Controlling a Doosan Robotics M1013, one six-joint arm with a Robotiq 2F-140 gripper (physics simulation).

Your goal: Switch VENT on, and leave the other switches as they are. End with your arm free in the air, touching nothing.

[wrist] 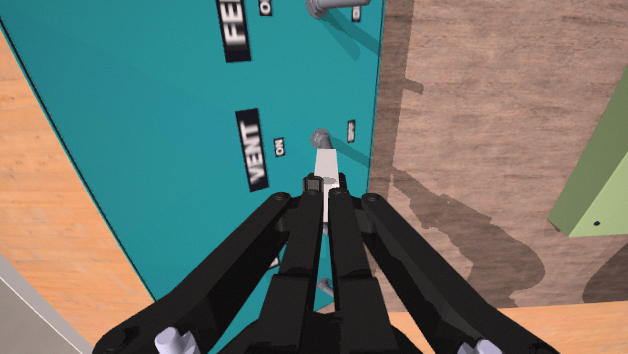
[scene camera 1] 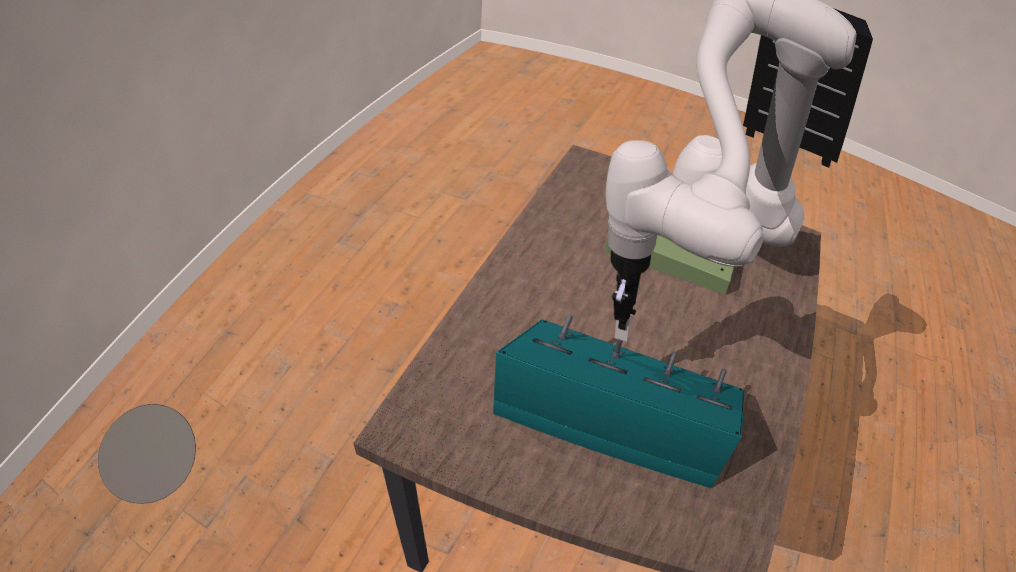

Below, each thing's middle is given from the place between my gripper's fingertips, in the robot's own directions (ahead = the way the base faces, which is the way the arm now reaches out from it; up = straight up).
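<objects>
The teal switch box [scene camera 1: 572, 386] is there, and my hand is 5 cm to the right of it and 8 cm short of it. My hand is also 7 cm above the box.
</objects>
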